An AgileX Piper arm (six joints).
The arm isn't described. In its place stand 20 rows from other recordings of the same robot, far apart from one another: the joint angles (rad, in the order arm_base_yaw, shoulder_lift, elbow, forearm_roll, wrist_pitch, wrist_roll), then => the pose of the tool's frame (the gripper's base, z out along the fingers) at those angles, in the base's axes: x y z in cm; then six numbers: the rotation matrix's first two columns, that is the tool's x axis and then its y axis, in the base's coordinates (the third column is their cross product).
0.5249, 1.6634, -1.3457, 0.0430, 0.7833, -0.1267 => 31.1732, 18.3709, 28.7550, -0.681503, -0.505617, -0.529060, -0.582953, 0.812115, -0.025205
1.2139, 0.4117, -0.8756, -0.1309, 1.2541, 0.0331 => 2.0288, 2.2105, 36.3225, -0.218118, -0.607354, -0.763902, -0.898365, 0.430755, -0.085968
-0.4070, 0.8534, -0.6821, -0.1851, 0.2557, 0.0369 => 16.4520, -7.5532, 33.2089, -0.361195, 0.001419, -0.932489, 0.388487, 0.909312, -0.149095
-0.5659, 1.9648, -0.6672, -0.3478, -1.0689, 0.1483 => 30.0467, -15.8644, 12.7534, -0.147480, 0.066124, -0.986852, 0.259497, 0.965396, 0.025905
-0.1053, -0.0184, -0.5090, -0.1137, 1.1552, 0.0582 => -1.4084, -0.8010, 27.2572, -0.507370, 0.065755, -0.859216, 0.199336, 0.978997, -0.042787
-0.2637, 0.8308, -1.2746, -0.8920, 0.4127, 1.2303 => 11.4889, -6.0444, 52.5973, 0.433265, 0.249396, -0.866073, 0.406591, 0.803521, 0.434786
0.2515, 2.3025, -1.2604, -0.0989, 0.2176, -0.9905 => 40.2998, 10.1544, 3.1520, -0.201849, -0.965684, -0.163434, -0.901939, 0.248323, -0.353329
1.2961, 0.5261, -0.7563, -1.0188, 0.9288, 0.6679 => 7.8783, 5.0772, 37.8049, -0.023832, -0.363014, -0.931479, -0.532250, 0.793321, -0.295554
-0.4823, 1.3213, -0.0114, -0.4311, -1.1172, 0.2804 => 15.5255, -4.2700, 16.5846, -0.118867, 0.147408, -0.981907, 0.110596, 0.984730, 0.134443
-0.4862, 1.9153, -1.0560, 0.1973, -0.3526, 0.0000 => 35.9073, -19.6744, 17.9083, -0.262910, 0.347028, -0.900250, 0.579110, 0.803062, 0.140440
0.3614, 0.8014, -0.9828, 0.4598, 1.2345, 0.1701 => 9.5569, 7.6879, 37.4214, -0.890023, -0.019961, -0.455478, -0.280406, 0.811705, 0.512354
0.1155, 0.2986, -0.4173, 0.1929, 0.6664, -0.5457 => 6.2054, 1.8056, 27.6353, -0.315784, -0.419774, -0.850923, -0.369618, 0.880391, -0.297143
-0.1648, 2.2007, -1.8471, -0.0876, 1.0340, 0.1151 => 46.2153, -8.3795, 19.6250, -0.934944, 0.226411, -0.273164, 0.249733, 0.966842, -0.053383
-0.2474, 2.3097, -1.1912, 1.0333, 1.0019, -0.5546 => 36.3146, -2.3797, 3.9681, -0.897737, 0.354400, 0.261666, 0.431912, 0.591158, 0.681164
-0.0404, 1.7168, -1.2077, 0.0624, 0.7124, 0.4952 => 35.5435, -1.0655, 23.1794, -0.763235, 0.547080, -0.343767, 0.487025, 0.836747, 0.250322
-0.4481, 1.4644, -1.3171, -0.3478, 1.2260, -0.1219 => 24.5021, -15.0173, 33.2572, -0.954313, 0.205038, -0.217364, 0.274860, 0.887696, -0.369387
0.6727, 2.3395, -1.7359, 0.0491, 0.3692, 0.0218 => 39.8357, 31.9415, 12.4031, -0.646696, -0.428851, -0.630770, -0.589438, 0.805839, 0.056444
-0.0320, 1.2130, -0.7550, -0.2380, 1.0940, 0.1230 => 18.8692, -2.5111, 24.2305, -0.991816, 0.043606, -0.119995, 0.067906, 0.976071, -0.206575
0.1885, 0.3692, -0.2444, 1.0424, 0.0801, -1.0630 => 8.9652, 2.3504, 26.6390, -0.070964, -0.035878, -0.996833, -0.256232, 0.966474, -0.016544
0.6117, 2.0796, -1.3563, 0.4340, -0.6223, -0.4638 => 40.0967, 25.4013, 21.4331, -0.011226, -0.130385, -0.991400, -0.359515, 0.925690, -0.117672
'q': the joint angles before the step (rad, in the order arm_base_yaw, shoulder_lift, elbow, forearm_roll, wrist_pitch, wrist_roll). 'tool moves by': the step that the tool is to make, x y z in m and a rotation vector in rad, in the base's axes. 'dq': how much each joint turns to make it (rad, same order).
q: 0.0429 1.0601 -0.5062 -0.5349 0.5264 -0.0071
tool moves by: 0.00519 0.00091 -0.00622 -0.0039 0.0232 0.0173
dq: 0.0000 0.0383 0.0000 -0.0029 -0.0199 -0.0089
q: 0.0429 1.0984 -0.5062 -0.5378 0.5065 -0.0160
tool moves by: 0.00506 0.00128 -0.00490 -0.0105 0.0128 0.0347
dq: 0.0000 0.0321 0.0000 -0.0037 -0.0291 -0.0252
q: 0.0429 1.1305 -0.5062 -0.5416 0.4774 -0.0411
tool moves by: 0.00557 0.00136 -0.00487 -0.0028 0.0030 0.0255
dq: 0.0000 0.0332 0.0000 -0.0123 -0.0362 -0.0038
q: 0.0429 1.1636 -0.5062 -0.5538 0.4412 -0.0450
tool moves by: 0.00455 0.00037 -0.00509 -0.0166 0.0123 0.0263
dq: -0.0001 0.0319 0.0000 -0.0260 -0.0230 -0.0021
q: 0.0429 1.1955 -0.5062 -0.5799 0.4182 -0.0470
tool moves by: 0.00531 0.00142 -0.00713 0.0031 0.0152 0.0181
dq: 0.0000 0.0407 0.0000 -0.0076 -0.0307 0.0001
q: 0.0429 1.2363 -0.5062 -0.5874 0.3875 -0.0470
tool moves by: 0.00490 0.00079 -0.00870 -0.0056 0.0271 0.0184
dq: 0.0000 0.0462 0.0000 -0.0171 -0.0222 0.0024
